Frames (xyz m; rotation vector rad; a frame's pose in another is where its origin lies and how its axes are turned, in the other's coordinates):
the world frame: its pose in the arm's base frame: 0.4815 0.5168 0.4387 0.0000 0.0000 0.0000
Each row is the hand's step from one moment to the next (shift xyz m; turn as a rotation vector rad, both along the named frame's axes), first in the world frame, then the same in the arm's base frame.
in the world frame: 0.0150 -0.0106 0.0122 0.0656 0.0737 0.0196
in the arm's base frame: 0.0150 -0.0106 0.0122 0.0656 0.0737 0.0196
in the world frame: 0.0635 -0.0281 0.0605 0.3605 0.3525 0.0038
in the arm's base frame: 0.0635 -0.0281 0.0605 0.3605 0.3525 0.0038
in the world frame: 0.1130 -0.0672 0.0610 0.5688 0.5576 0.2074
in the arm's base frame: 0.1130 -0.0672 0.0610 0.5688 0.5576 0.2074
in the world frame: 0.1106 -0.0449 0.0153 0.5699 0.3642 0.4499
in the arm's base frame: 0.1106 -0.0449 0.0153 0.5699 0.3642 0.4499
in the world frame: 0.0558 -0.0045 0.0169 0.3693 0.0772 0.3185
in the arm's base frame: 0.0558 -0.0045 0.0169 0.3693 0.0772 0.3185
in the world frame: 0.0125 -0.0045 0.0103 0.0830 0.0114 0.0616
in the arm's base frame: 0.0125 -0.0045 0.0103 0.0830 0.0114 0.0616
